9 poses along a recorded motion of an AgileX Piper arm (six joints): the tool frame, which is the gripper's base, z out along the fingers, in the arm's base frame.
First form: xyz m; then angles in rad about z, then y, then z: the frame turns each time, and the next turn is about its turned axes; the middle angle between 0 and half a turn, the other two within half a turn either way.
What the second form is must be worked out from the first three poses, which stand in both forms.
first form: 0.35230 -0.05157 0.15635 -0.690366 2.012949 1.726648
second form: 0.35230 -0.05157 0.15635 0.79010 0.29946 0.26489 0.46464
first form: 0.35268 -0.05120 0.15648 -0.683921 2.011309 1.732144
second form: 0.35268 -0.05120 0.15648 0.78955 0.29968 0.26801 0.46365
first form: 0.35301 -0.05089 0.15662 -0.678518 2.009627 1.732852
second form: 0.35301 -0.05089 0.15662 0.78842 0.30138 0.26978 0.46344
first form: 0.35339 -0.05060 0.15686 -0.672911 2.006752 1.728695
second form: 0.35339 -0.05060 0.15686 0.78622 0.30494 0.27073 0.46429
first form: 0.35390 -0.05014 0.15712 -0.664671 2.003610 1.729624
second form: 0.35390 -0.05014 0.15712 0.78432 0.30750 0.27352 0.46419
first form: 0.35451 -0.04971 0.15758 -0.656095 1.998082 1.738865
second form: 0.35451 -0.04971 0.15758 0.78303 0.30670 0.27885 0.46373
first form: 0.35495 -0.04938 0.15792 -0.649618 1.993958 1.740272
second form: 0.35495 -0.04938 0.15792 0.78121 0.30827 0.28157 0.46411
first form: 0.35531 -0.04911 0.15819 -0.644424 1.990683 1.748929
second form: 0.35531 -0.04911 0.15819 0.78091 0.30660 0.28550 0.46332
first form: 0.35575 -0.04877 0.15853 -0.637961 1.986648 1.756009
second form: 0.35575 -0.04877 0.15853 0.77999 0.30595 0.28953 0.46281
